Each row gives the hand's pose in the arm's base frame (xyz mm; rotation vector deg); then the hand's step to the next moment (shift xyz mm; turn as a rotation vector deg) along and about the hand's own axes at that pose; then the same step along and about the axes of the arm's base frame.
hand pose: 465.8 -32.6 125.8 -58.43 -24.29 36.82
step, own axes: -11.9 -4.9 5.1 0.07 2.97 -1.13
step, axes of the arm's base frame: -10.5 -6.5 6.3 -0.14 0.41 -3.15
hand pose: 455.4 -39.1 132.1 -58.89 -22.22 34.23
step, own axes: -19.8 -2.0 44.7 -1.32 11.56 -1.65
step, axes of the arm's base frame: -40.0 17.1 22.3 -3.32 2.45 -11.00
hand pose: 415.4 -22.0 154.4 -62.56 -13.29 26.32
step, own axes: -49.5 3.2 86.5 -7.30 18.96 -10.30
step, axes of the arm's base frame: -79.2 47.1 38.1 -6.93 -4.44 -21.24
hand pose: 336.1 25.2 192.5 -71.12 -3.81 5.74
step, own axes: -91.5 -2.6 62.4 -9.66 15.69 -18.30
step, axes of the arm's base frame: -97.4 47.6 22.9 -8.30 -13.28 -20.71
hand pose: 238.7 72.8 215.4 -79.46 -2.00 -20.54
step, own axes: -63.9 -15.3 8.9 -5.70 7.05 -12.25
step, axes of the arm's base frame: -62.9 21.0 1.4 -5.76 -9.54 -10.40
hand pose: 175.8 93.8 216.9 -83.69 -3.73 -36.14
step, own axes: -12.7 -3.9 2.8 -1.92 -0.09 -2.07
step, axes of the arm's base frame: -11.4 7.2 -1.3 -2.33 -1.24 -1.00
